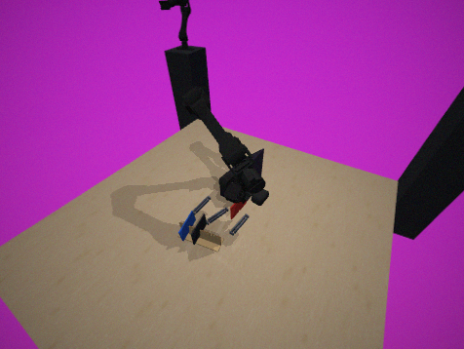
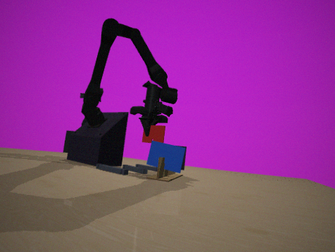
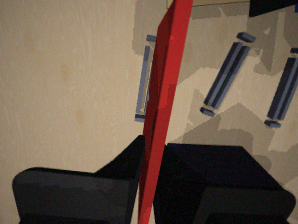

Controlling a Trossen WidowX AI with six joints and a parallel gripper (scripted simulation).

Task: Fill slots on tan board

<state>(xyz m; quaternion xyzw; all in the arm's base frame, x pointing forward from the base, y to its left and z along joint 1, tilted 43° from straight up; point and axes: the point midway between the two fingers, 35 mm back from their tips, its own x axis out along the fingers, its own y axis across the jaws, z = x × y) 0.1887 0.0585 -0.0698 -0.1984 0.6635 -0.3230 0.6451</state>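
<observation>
Now: the black board 14 cm ahead of my gripper tip, 12 cm to the right of it and 8 cm below it. The rest, counted from my gripper tip: blue board 16 cm to the right, 15 cm ahead, 8 cm below; then red board 3 cm ahead; then tan board 15 cm ahead, 12 cm to the right, 10 cm below.
</observation>
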